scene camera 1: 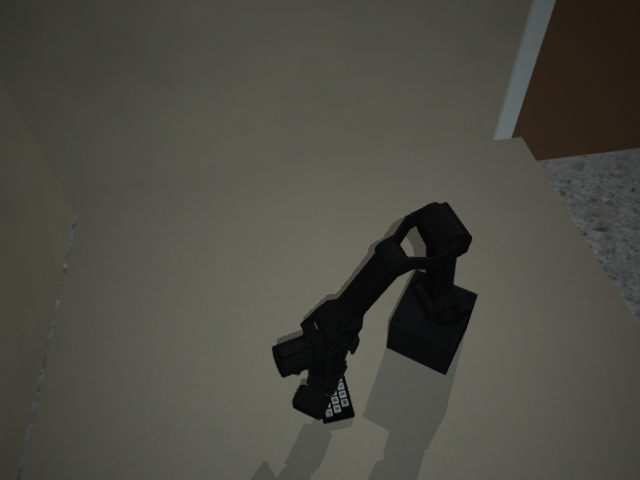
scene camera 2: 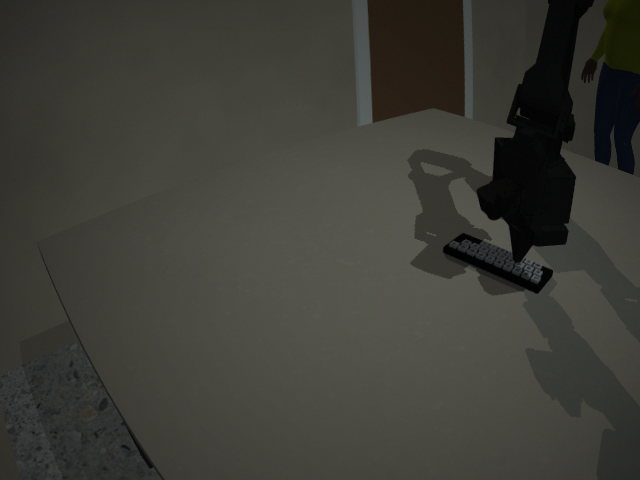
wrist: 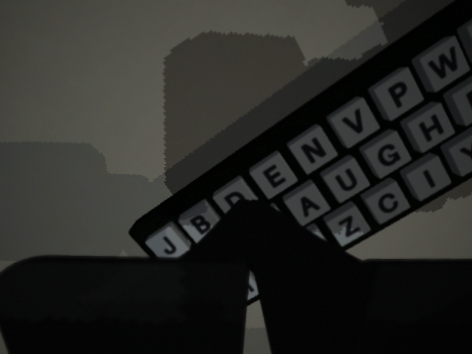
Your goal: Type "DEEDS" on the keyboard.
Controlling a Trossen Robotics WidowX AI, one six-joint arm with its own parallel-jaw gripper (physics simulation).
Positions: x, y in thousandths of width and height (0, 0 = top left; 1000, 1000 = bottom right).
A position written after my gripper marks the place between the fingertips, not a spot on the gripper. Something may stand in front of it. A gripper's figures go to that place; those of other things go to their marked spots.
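I find my gripper (scene camera 1: 509, 814) at 1.16 m from the lens. A black keyboard (scene camera 1: 532, 849) is here too, and for the keyboard the distance is likewise 1.16 m from the lens.
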